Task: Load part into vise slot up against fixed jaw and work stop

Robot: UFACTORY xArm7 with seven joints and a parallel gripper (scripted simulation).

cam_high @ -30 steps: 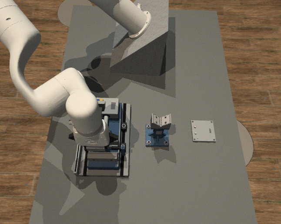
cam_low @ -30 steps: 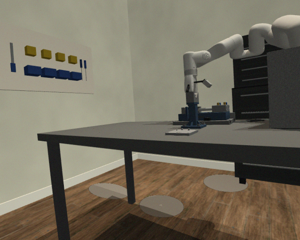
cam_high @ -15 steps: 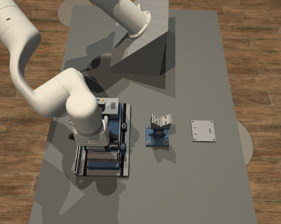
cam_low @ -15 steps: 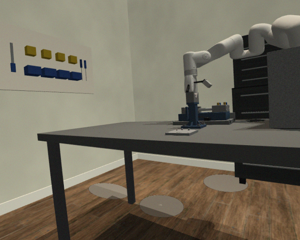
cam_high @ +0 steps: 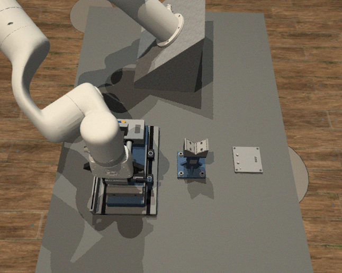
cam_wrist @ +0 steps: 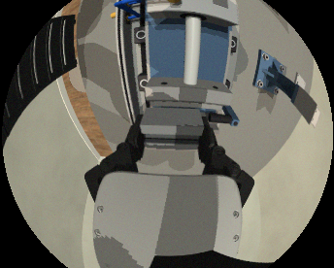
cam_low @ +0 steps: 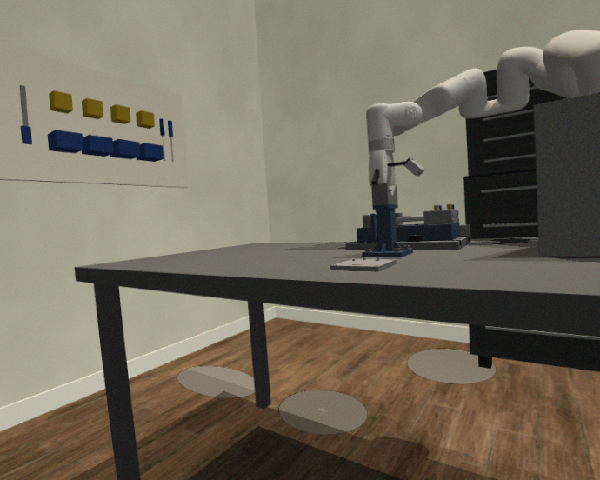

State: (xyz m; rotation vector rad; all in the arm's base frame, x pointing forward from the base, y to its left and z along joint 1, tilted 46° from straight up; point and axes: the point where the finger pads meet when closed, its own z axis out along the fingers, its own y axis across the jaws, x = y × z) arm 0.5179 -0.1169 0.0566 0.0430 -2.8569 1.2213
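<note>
The part lies right at my hand. Round my hand: moving jaw: 30 mm behind, 20 mm to the left, 50 mm below; then fixed jaw: 30 mm ahead, 20 mm to the left, 50 mm below; then work stop: 70 mm to the left, 40 mm below.
</note>
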